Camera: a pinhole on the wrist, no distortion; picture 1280 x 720 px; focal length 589.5 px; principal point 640.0 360.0 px. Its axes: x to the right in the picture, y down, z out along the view. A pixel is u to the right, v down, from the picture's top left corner.
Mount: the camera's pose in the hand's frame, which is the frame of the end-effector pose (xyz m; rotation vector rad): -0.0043 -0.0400 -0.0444 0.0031 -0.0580 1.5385
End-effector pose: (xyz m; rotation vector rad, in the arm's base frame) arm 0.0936 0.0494 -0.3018 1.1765 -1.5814 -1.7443
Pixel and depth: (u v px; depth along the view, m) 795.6 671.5 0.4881
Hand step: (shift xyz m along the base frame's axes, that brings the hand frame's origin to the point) -0.2492 0.4439 0.1254
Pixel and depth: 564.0 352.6 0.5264
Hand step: -0.3737 0.2933 -0.1429
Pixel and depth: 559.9 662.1 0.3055
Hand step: -0.1130 0.2941 -0.0524
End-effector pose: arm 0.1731 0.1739 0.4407 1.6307 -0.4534 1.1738
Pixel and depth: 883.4 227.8 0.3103
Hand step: 0.0982 -0.2561 0.0899
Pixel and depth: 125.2 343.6 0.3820
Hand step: 0.4387 -0.1361 -0.2125
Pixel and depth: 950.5 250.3 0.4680
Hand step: 0.0968 -0.4405 0.1619
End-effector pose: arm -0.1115 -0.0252 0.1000 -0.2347 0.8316 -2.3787
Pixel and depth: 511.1 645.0 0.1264
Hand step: 0.0500 0.0459 0.1074
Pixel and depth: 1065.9 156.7 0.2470
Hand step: 0.0723 -0.2325 0.0875
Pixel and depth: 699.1 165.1 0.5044
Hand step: 0.0380 -0.3153 0.3725
